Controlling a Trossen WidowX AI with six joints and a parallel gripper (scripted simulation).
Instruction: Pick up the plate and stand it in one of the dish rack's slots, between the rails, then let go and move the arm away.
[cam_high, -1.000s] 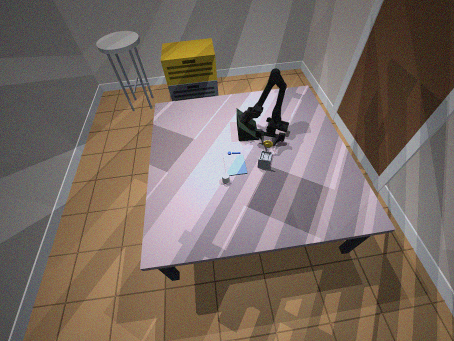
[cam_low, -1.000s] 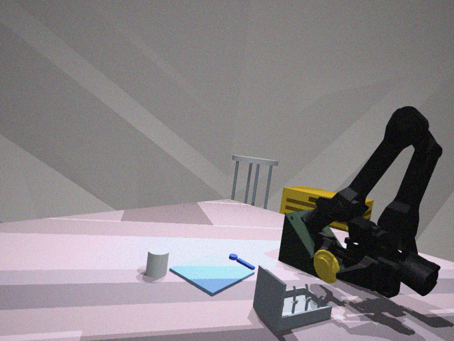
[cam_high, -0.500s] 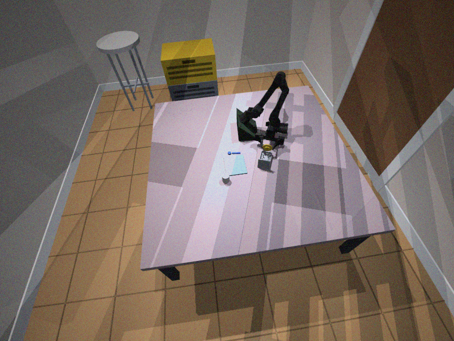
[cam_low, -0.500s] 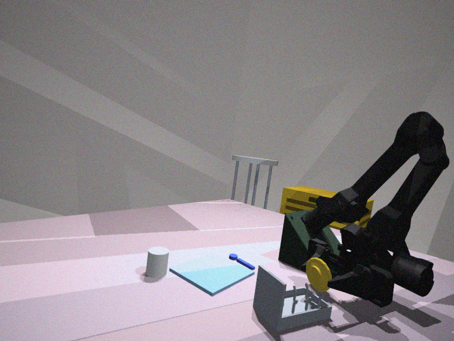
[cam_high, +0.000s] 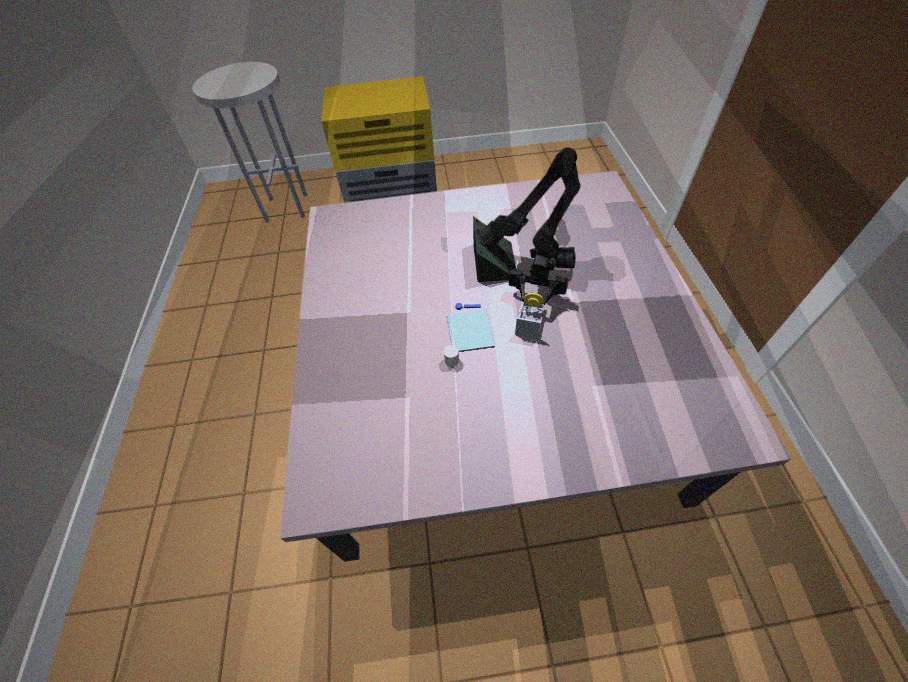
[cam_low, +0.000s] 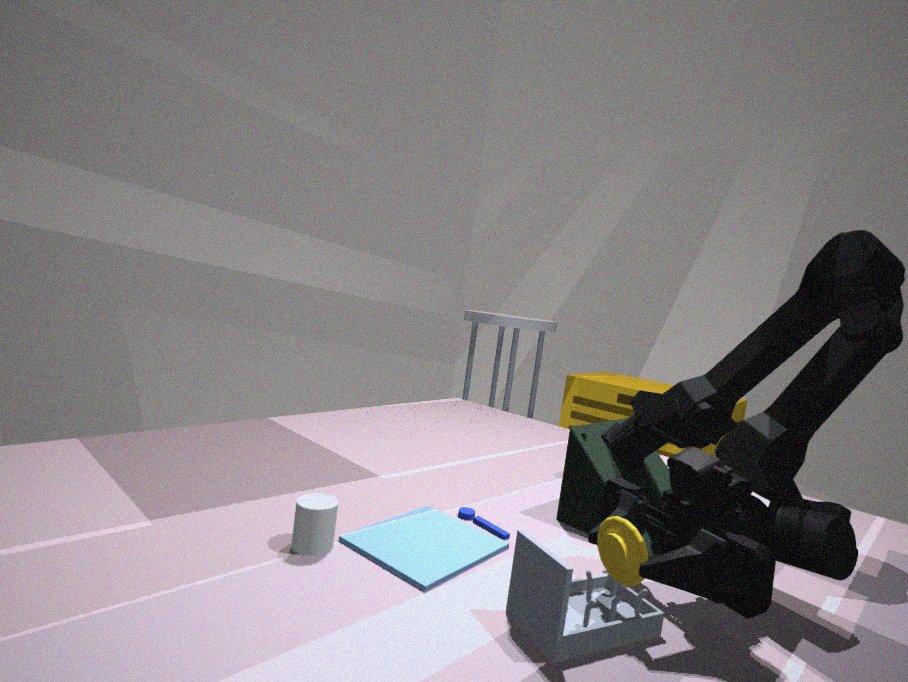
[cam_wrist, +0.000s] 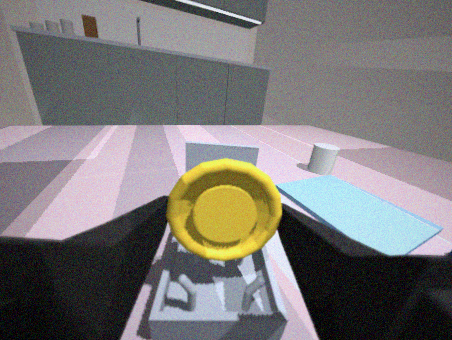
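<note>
Now: the grey dish rack 2 cm ahead of my gripper tip, 1 cm to the right of it and 4 cm below it. The rest, counted from my gripper tip: light blue board 1 cm ahead, 21 cm to the right, 6 cm below; yellow plate 1 cm behind; blue spoon 9 cm behind, 20 cm to the right, 6 cm below.
</note>
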